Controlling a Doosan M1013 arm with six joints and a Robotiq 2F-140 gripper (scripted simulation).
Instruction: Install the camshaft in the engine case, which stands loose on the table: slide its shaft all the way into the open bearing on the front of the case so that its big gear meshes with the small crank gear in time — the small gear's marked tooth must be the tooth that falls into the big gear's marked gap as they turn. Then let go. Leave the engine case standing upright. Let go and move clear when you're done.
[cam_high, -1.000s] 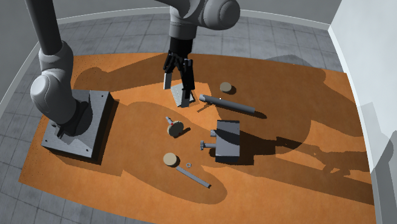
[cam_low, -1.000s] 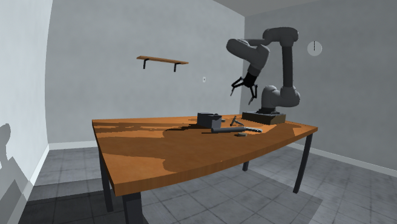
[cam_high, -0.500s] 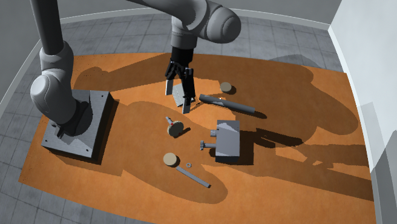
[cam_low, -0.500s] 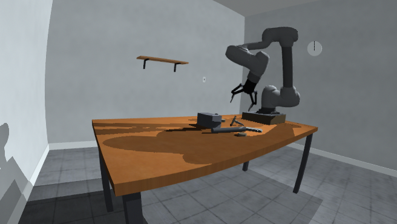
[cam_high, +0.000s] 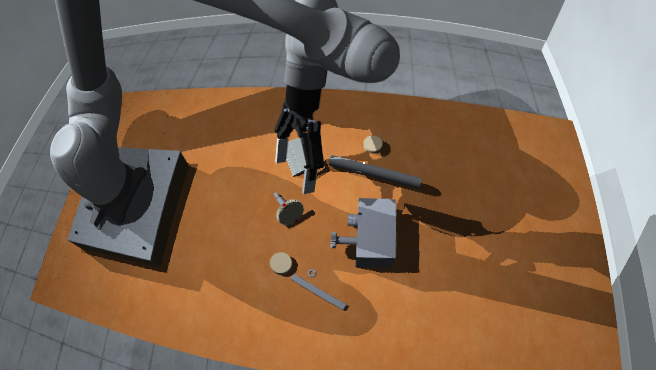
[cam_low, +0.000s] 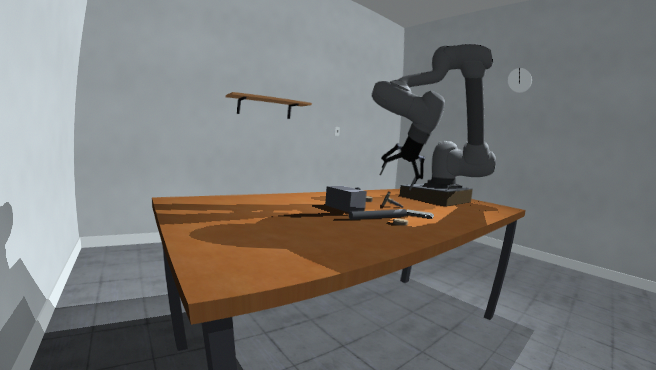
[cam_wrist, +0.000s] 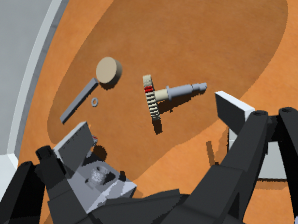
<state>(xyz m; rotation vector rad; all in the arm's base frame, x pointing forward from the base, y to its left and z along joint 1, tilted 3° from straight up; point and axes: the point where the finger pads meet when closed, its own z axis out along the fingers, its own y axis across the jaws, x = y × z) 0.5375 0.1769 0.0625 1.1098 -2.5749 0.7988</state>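
The small crank gear lies 130 mm ahead of my hand, 110 mm to the right of it and 70 mm below it. Also, from my hand: grey rod (170 mm ahead, 130 mm to the left, 120 mm below); finned plate (130 mm to the left, 130 mm below, 40 mm behind); flat grey bar (230 mm to the right, 130 mm below, 130 mm ahead).
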